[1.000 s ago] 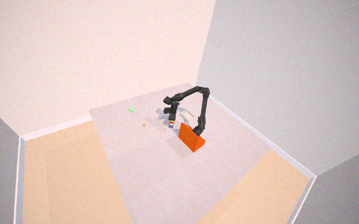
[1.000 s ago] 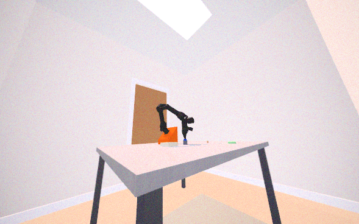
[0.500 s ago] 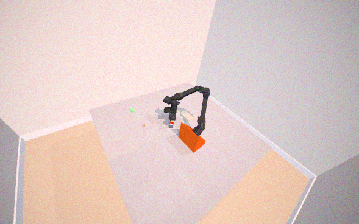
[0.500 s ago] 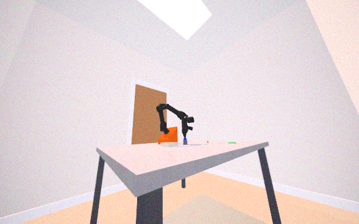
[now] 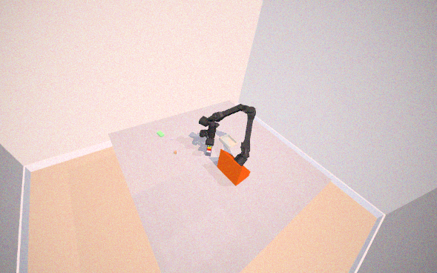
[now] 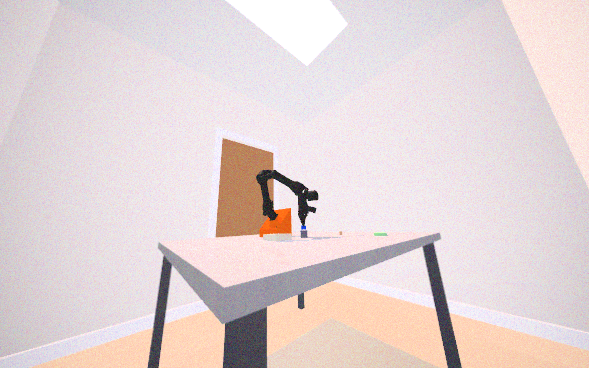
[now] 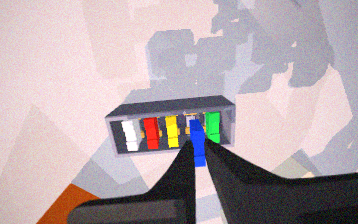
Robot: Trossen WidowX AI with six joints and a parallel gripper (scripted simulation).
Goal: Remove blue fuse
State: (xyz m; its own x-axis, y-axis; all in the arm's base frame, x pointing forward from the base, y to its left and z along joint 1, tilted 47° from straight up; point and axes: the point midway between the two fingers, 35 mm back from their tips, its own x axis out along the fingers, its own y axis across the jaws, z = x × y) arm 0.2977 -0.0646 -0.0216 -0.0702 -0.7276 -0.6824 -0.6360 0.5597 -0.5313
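The green fuse lies 1 cm ahead of my gripper tip, 1 cm to the right of it and 4 cm below it. From my gripper tip the other things lie so: blue fuse (1 cm below); red fuse (2 cm behind, 3 cm to the left, 4 cm below); yellow fuse (1 cm behind, 1 cm to the left, 4 cm below).
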